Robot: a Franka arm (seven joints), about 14 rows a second.
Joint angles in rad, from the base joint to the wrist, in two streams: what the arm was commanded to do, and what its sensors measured. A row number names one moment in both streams.
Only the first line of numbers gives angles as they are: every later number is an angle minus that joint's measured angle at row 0.
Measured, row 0:
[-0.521, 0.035, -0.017, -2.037, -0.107, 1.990, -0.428]
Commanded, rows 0 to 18:
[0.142, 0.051, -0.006, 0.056, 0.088, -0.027, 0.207]
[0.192, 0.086, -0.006, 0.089, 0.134, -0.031, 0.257]
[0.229, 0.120, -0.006, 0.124, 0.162, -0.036, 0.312]
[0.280, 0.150, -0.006, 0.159, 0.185, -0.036, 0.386]
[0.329, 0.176, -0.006, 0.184, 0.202, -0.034, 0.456]
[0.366, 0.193, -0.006, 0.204, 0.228, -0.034, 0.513]
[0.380, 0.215, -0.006, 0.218, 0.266, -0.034, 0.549]
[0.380, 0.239, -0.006, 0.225, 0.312, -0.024, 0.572]
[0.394, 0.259, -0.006, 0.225, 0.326, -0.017, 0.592]
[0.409, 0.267, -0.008, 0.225, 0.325, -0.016, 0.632]
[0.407, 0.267, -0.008, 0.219, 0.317, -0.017, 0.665]
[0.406, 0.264, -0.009, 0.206, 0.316, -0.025, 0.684]
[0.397, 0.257, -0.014, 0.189, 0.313, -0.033, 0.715]
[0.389, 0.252, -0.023, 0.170, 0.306, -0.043, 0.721]
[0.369, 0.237, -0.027, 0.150, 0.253, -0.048, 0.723]
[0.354, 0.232, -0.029, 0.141, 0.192, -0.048, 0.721]
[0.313, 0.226, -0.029, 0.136, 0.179, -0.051, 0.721]
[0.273, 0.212, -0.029, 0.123, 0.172, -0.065, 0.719]
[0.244, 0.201, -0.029, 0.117, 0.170, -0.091, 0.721]
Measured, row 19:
[0.309, 0.250, -0.041, 0.168, 0.190, -0.055, 0.706]
